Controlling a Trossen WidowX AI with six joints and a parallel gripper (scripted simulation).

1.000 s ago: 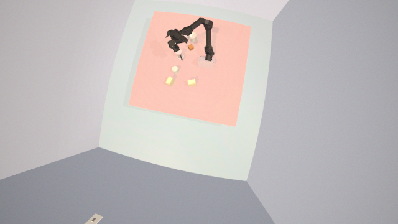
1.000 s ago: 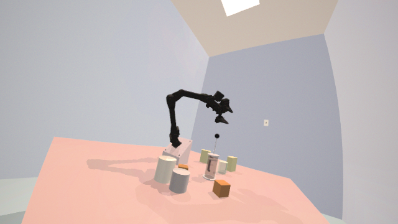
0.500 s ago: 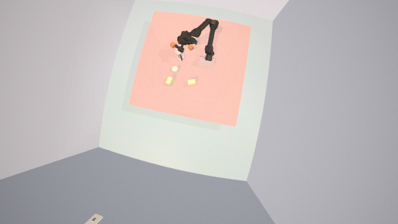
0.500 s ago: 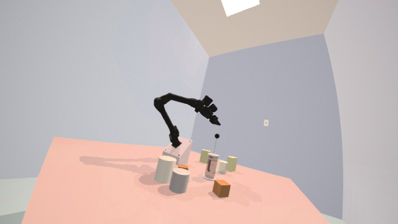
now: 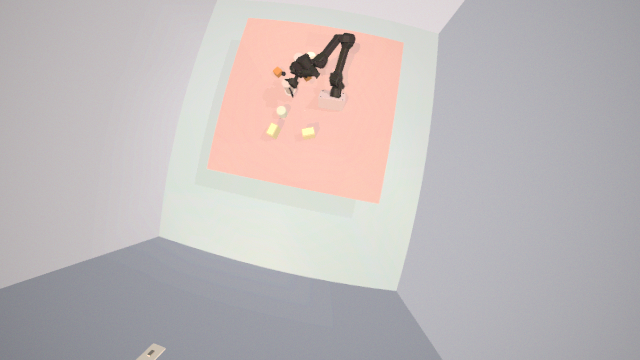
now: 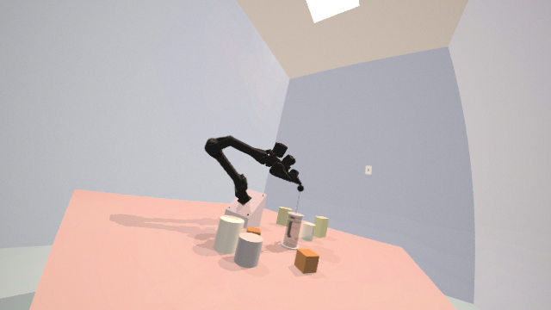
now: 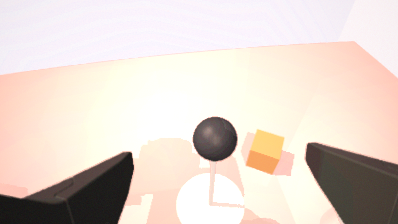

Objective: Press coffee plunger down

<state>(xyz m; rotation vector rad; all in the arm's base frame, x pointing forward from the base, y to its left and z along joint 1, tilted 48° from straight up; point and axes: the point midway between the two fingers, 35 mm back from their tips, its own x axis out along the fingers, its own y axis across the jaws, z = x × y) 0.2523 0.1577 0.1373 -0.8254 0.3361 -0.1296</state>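
The coffee press is 20 mm ahead of my gripper tip, 10 mm to the left of it and 150 mm below it. From my gripper tip the other things lie so: grey cylinder: 40 mm ahead, 250 mm to the right, 230 mm below; beige cylinder: 50 mm behind, 260 mm to the right, 220 mm below.
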